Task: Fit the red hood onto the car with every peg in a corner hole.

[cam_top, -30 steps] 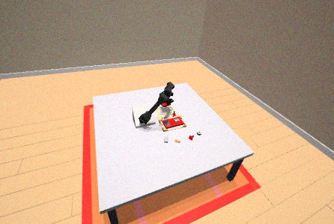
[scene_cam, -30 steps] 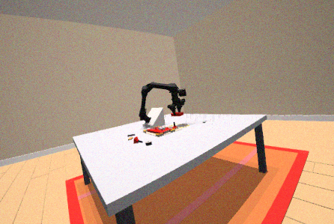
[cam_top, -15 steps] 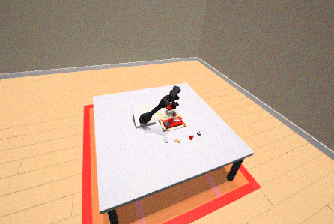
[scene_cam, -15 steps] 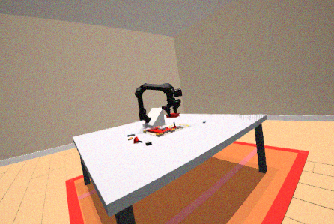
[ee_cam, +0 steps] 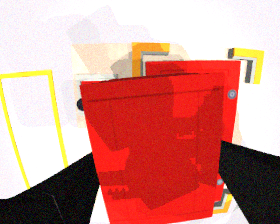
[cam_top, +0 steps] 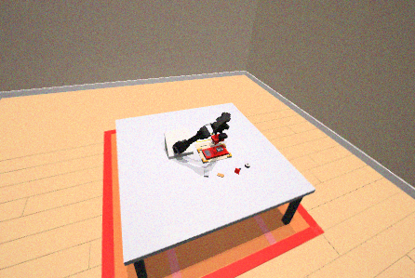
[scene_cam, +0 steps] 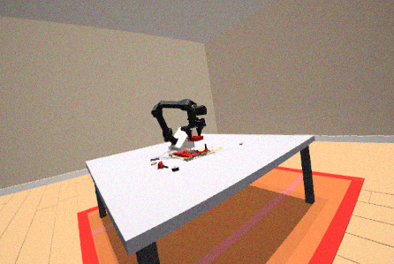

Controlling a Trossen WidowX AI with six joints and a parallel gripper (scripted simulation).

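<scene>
Now: the grey engine block 10 mm behind my gripper tip, 50 mm to the right of it and 80 mm below it. From my gripper tip the other things lie so: red hood (10 mm above).
</scene>
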